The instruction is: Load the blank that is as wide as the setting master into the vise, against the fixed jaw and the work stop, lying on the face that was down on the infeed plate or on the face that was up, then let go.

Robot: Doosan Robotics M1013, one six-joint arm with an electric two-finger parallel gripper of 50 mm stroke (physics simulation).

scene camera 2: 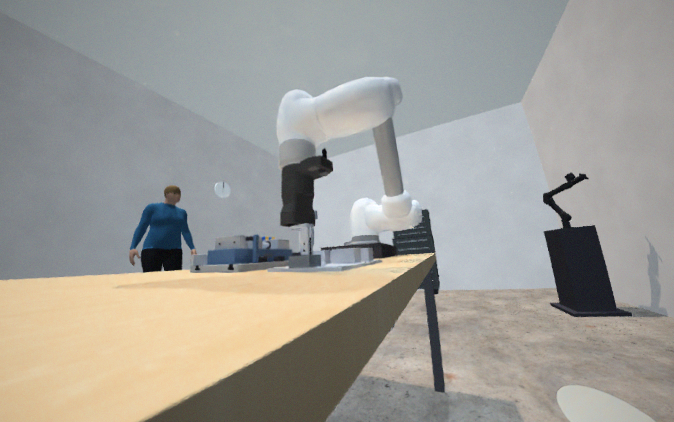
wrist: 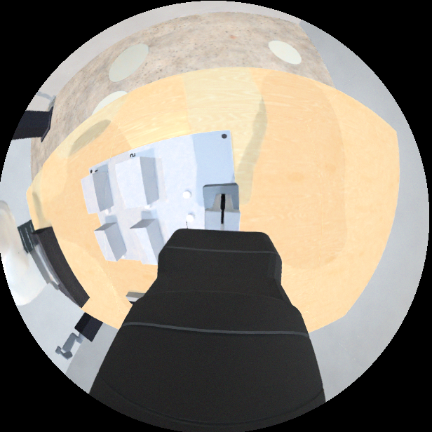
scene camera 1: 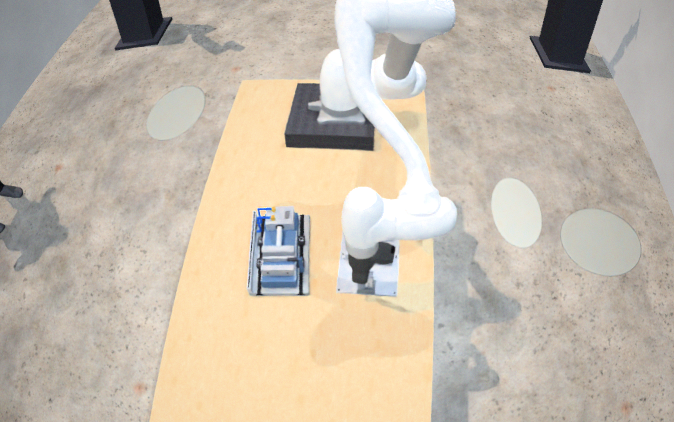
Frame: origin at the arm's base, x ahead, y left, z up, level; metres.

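Seen in the pictures: gripper, fingertip midpoint: (scene camera 2: 307, 254) (scene camera 1: 369, 285); arm's base, link origin: (scene camera 2: 365, 246) (scene camera 1: 341, 109).
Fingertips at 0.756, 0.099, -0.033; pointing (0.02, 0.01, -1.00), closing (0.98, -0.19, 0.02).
Note:
Pixels of each thing's middle, then the offset from my fingertips to it, as dx, dy, dz. "spot": a spot on its surface instead. Level surfaces: height alone.
- darker grey block, body centre: (scene camera 2: 304, 261) (scene camera 1: 366, 286) -0.002, -0.007, -0.013
- light infeed plate, surface spot: (scene camera 1: 349, 285) spot: -0.012, -0.060, -0.025
- vise, body centre: (scene camera 1: 278, 247) (scene camera 2: 254, 253) -0.122, -0.286, +0.016
- post, body centre: (scene camera 2: 255, 248) (scene camera 1: 301, 264) -0.056, -0.209, +0.025
- wooden table, surface height: dz -0.033
My gripper (scene camera 2: 306, 252) (wrist: 222, 202) points down with its fingers together and empty, right over the top of a darker grey block (scene camera 2: 305, 261) (wrist: 213, 190), which looks like the setting master. That block sits at one end of the light infeed plate (scene camera 1: 349, 285) (wrist: 175, 175). Several pale blanks stand on the plate, among them a wide one (wrist: 135, 182), a narrower one (wrist: 96, 192) and one nearer the gripper body (wrist: 147, 240). The vise (scene camera 1: 279, 252) (scene camera 2: 231, 256) is left of the plate in scene camera 1, and no blank shows between its jaws. The gripper body hides part of the plate.
White pins (wrist: 187, 194) rise from the plate near the grey block. The vise carries blue hoses (scene camera 1: 260, 218) and a post (scene camera 1: 300, 265) at its side. The robot's dark base (scene camera 1: 330, 136) is at the back of the wooden table (scene camera 1: 250, 350). A person (scene camera 2: 165, 225) stands beyond the table.

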